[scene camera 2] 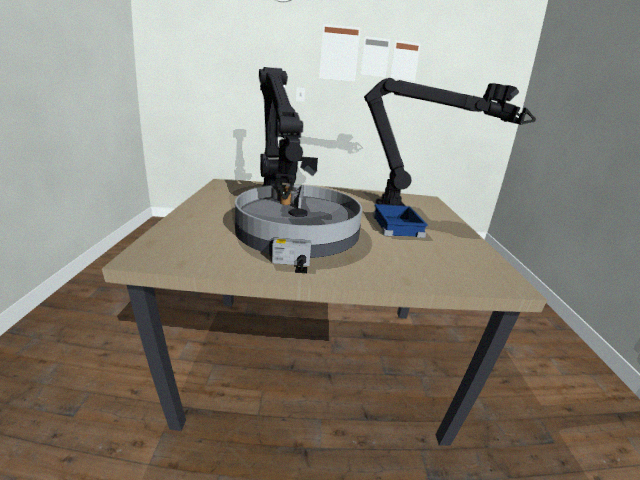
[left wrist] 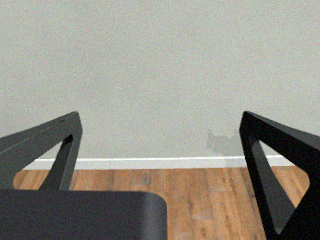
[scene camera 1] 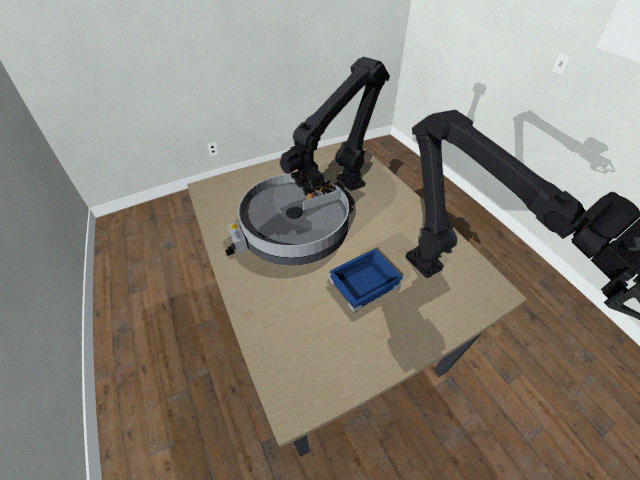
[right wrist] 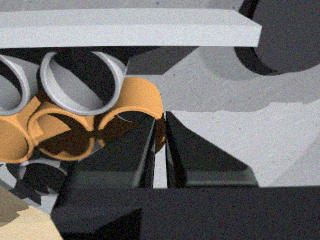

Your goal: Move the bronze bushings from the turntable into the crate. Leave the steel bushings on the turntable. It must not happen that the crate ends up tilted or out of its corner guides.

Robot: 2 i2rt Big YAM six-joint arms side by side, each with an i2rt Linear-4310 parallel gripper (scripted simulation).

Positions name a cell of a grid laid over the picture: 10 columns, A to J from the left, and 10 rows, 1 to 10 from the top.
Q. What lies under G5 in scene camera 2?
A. A blue crate.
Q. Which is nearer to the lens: the bronze bushing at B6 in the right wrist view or the steel bushing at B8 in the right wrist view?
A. The bronze bushing.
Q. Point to a steel bushing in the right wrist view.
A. At C4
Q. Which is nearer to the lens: the bronze bushing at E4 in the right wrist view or the steel bushing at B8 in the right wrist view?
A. The bronze bushing.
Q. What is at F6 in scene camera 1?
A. A blue crate.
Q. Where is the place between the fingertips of my left gripper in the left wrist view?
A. F6
